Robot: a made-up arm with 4 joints.
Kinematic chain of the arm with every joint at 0, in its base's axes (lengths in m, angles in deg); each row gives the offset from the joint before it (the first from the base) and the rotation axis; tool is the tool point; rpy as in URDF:
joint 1: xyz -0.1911 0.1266 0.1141 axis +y
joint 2: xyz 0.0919 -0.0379 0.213 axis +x
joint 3: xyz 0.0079 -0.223 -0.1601 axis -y
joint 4: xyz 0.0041 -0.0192 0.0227 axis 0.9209 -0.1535 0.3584
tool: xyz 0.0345 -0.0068 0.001 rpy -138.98 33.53 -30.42
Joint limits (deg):
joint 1: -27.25..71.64
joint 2: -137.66..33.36
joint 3: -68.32..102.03
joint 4: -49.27..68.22
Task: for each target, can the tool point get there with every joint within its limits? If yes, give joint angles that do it. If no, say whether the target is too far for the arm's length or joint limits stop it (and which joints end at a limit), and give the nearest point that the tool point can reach.
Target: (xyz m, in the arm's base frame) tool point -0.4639 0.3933 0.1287
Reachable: no: joint limits stop it (at a limit: joint 1, joint 2, joint 4) | nearest point -0.3413 0.1817 0.5578 | short by 0.494 m
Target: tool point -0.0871 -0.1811 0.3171
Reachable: yes | joints -0.26 -22.83 51.92 21.89
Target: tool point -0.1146 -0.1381 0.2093
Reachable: yes | joints -14.12 6.39 59.44 41.91
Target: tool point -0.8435 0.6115 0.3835
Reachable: no: too far | nearest point -0.3547 0.1903 0.5733 | short by 0.673 m
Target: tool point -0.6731 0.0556 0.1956
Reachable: no: joint limits stop it (at a limit: joint 1, joint 3, joint 4) | nearest point -0.3471 -0.0144 0.5541 | short by 0.490 m
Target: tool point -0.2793 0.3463 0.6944
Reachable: no: too far | nearest point -0.2652 0.1960 0.6018 | short by 0.177 m
